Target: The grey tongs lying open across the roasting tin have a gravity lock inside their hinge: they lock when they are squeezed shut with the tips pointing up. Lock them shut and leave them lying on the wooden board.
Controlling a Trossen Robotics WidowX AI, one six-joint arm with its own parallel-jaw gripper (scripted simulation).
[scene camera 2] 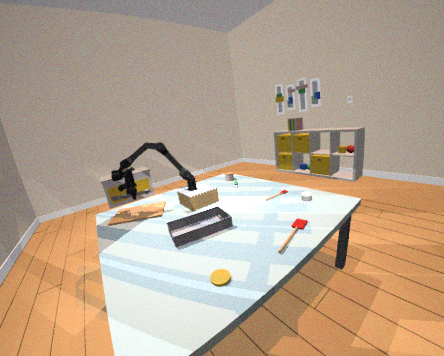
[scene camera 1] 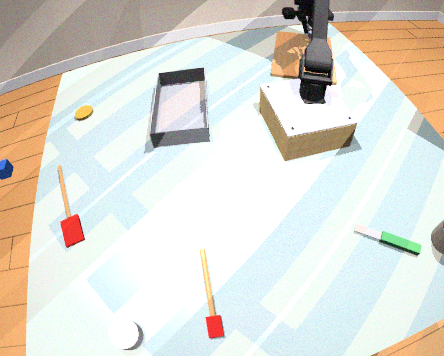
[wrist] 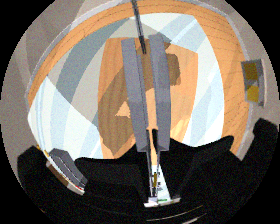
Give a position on a wooden board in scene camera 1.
289, 47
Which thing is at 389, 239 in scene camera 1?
A green-handled knife.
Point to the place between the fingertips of my gripper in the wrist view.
150, 132
